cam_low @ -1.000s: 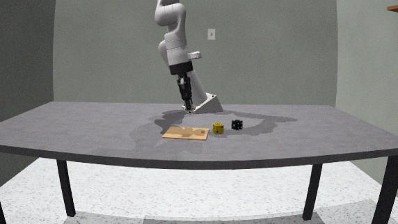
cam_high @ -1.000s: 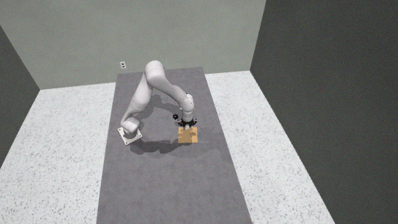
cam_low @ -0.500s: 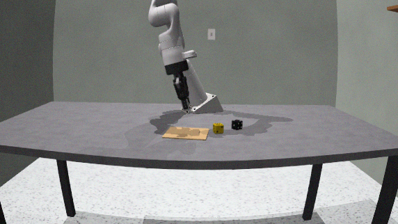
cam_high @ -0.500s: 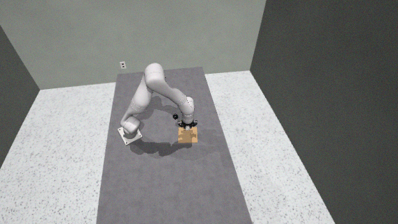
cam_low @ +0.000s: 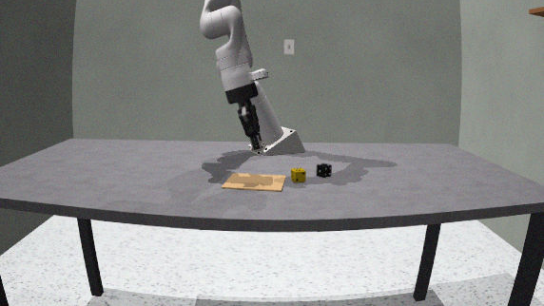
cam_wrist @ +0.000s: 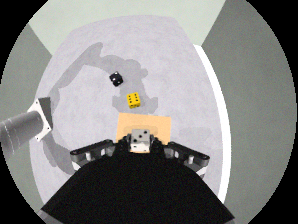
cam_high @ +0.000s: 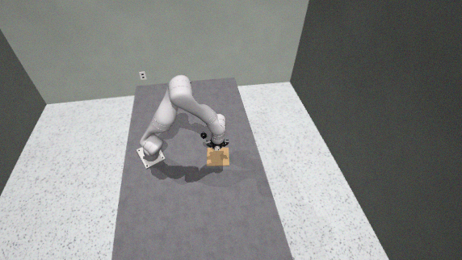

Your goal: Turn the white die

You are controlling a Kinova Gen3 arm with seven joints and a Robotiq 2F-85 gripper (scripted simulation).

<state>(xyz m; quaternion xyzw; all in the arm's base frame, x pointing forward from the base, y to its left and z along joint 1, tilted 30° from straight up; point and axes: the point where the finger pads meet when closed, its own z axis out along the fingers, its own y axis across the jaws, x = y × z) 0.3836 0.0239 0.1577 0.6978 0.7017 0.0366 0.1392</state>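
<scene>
Now: hand 10 cm above the tan mat. Also, from my hand: white die 1 cm below; yellow die 10 cm to the left, 8 cm below, 1 cm behind; black die 18 cm to the left, 8 cm below, 7 cm behind.
</scene>
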